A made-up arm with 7 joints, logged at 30 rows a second.
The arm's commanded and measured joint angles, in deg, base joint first. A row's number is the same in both.
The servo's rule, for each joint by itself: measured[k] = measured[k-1] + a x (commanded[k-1-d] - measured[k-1]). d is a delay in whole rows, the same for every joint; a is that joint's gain. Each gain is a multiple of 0.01, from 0.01 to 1. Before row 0 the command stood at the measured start. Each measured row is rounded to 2 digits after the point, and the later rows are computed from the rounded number. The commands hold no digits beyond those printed.
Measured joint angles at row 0: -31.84 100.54 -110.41 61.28 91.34 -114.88 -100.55
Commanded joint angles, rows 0 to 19: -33.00 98.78 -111.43 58.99 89.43 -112.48 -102.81; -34.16 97.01 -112.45 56.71 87.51 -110.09 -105.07; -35.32 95.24 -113.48 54.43 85.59 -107.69 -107.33; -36.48 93.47 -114.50 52.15 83.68 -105.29 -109.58; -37.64 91.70 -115.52 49.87 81.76 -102.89 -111.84; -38.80 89.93 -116.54 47.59 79.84 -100.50 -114.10; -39.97 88.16 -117.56 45.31 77.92 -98.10 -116.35; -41.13 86.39 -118.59 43.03 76.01 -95.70 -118.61; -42.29 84.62 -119.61 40.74 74.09 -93.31 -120.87; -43.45 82.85 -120.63 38.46 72.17 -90.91 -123.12; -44.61 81.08 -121.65 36.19 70.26 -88.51 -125.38; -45.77 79.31 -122.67 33.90 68.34 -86.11 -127.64; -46.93 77.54 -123.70 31.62 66.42 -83.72 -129.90; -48.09 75.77 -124.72 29.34 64.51 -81.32 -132.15; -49.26 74.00 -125.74 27.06 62.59 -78.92 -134.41; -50.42 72.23 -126.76 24.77 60.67 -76.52 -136.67; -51.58 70.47 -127.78 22.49 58.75 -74.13 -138.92; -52.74 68.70 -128.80 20.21 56.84 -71.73 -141.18; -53.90 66.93 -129.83 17.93 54.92 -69.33 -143.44; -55.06 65.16 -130.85 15.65 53.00 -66.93 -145.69
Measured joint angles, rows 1 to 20: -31.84 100.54 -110.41 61.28 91.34 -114.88 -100.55; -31.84 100.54 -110.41 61.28 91.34 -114.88 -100.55; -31.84 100.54 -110.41 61.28 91.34 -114.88 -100.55; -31.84 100.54 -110.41 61.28 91.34 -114.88 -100.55; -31.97 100.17 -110.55 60.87 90.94 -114.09 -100.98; -32.21 99.51 -110.82 60.12 90.22 -112.77 -101.76; -32.55 98.61 -111.19 59.10 89.25 -111.09 -102.82; -32.98 97.53 -111.65 57.85 88.08 -109.18 -104.10; -33.49 96.31 -112.19 56.41 86.75 -107.10 -105.57; -34.07 94.97 -112.80 54.82 85.30 -104.92 -107.19; -34.72 93.54 -113.47 53.11 83.75 -102.67 -108.93; -35.43 92.04 -114.19 51.30 82.12 -100.37 -110.77; -36.18 90.48 -114.95 49.40 80.43 -98.04 -112.69; -36.98 88.88 -115.75 47.43 78.70 -95.69 -114.67; -37.82 87.24 -116.58 45.41 76.93 -93.32 -116.70; -38.69 85.57 -117.43 43.34 75.13 -90.94 -118.78; -39.60 83.88 -118.31 41.23 73.30 -88.56 -120.89; -40.53 82.18 -119.21 39.09 71.45 -86.17 -123.03; -41.49 80.46 -120.12 36.92 69.59 -83.78 -125.19; -42.47 78.73 -121.05 34.73 67.72 -81.38 -127.37
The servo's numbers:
d 4
a 0.11 0.21 0.14 0.18 0.21 0.33 0.19

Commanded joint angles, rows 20 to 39: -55.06 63.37 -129.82 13.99 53.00 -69.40 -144.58; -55.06 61.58 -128.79 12.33 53.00 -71.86 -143.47; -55.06 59.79 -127.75 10.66 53.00 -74.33 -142.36; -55.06 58.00 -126.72 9.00 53.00 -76.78 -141.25; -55.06 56.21 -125.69 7.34 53.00 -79.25 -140.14; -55.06 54.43 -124.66 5.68 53.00 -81.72 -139.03; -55.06 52.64 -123.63 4.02 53.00 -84.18 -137.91; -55.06 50.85 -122.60 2.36 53.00 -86.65 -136.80; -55.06 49.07 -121.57 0.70 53.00 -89.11 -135.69; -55.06 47.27 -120.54 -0.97 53.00 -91.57 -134.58; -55.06 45.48 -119.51 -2.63 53.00 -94.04 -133.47; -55.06 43.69 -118.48 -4.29 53.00 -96.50 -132.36; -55.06 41.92 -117.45 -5.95 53.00 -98.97 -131.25; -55.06 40.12 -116.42 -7.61 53.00 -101.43 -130.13; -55.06 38.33 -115.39 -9.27 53.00 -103.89 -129.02; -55.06 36.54 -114.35 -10.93 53.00 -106.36 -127.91; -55.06 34.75 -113.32 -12.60 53.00 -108.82 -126.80; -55.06 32.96 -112.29 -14.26 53.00 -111.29 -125.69; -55.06 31.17 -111.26 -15.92 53.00 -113.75 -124.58; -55.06 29.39 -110.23 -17.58 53.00 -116.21 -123.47
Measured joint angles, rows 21 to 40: -43.47 77.00 -121.99 32.53 65.84 -78.99 -129.56; -44.49 75.26 -122.94 30.31 63.95 -76.59 -131.77; -45.53 73.51 -123.90 28.08 62.05 -74.19 -133.99; -46.58 71.76 -124.87 25.84 60.15 -71.79 -136.21; -47.51 70.00 -125.56 23.71 58.65 -71.00 -137.80; -48.34 68.23 -126.01 21.66 57.46 -71.28 -138.88; -49.08 66.46 -126.25 19.68 56.52 -72.29 -139.54; -49.74 64.68 -126.32 17.76 55.78 -73.77 -139.86; -50.33 62.90 -126.23 15.88 55.20 -75.58 -139.91; -50.85 61.12 -126.01 14.04 54.74 -77.61 -139.74; -51.31 59.34 -125.68 12.24 54.37 -79.78 -139.39; -51.72 57.56 -125.25 10.46 54.08 -82.05 -138.90; -52.09 55.78 -124.73 8.70 53.85 -84.38 -138.29; -52.42 53.99 -124.14 6.96 53.67 -86.75 -137.59; -52.71 52.20 -123.49 5.23 53.53 -89.16 -136.81; -52.97 50.41 -122.79 3.52 53.42 -91.58 -135.96; -53.20 48.63 -122.04 1.82 53.33 -94.02 -135.07; -53.40 46.84 -121.25 0.12 53.26 -96.47 -134.13; -53.58 45.05 -120.43 -1.57 53.21 -98.92 -133.16; -53.74 43.26 -119.58 -3.25 53.17 -101.38 -132.16
